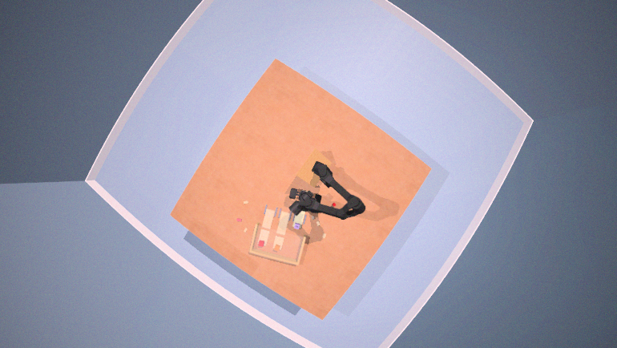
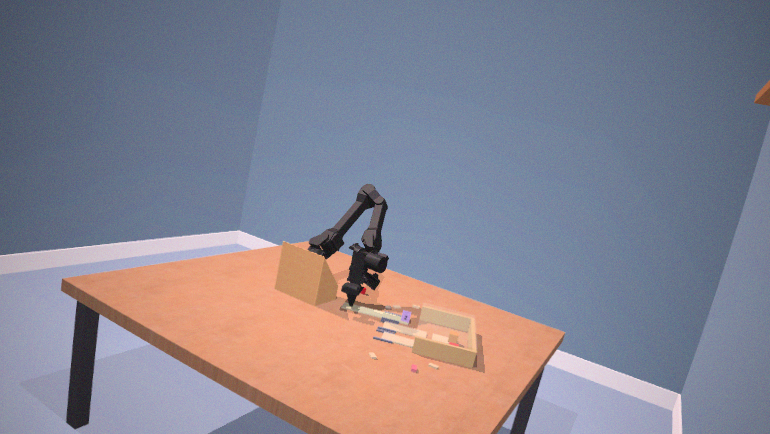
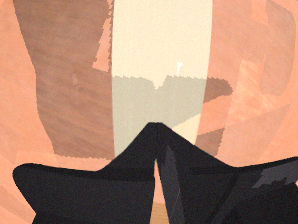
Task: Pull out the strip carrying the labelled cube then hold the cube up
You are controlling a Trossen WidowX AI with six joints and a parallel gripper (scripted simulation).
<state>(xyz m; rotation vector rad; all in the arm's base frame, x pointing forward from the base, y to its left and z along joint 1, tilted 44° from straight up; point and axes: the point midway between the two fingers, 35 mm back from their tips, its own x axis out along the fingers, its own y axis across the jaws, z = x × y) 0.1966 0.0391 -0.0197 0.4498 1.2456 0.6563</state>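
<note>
My gripper tip is 9 cm short of the one-piece strip and 2 cm to the right of it. From my gripper tip the other things lie so: pink bit 34 cm ahead, 31 cm to the right; red piece 3 cm behind, 19 cm to the left, 1 cm above; purple cube marked n 20 cm ahead, 4 cm to the left, 2 cm above.
</note>
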